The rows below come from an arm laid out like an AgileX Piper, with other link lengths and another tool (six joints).
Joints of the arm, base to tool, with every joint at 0 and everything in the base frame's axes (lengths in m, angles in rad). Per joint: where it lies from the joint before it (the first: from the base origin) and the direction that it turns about. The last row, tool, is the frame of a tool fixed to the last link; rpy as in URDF.
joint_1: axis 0 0 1 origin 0 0 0.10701
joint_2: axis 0 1 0 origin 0 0 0
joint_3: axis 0 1 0 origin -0.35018 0 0.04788
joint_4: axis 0.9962 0 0.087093 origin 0.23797 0 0.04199
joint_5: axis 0 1 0 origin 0 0 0
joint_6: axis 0.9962 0 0.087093 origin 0.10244 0 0.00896
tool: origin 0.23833 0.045 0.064 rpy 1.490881 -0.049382 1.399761
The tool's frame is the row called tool.
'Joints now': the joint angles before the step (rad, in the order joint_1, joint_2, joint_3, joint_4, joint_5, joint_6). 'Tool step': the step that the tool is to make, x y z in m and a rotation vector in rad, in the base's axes. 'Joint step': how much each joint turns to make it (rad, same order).
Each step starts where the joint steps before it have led.
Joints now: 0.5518 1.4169 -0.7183 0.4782 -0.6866 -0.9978
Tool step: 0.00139 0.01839 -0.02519 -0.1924 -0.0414 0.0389
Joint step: 0.0000 0.0402 0.0013 -0.0750 -0.0115 -0.1269
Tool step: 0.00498 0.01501 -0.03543 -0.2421 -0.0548 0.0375
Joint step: 0.0000 0.0566 0.0001 -0.0669 -0.0208 -0.1833
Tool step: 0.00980 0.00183 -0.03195 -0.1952 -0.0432 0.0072
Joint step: 0.0015 0.0552 -0.0006 -0.0109 -0.0293 -0.1787
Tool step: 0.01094 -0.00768 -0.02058 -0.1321 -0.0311 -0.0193
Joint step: 0.0032 0.0397 -0.0014 0.0316 -0.0312 -0.1478
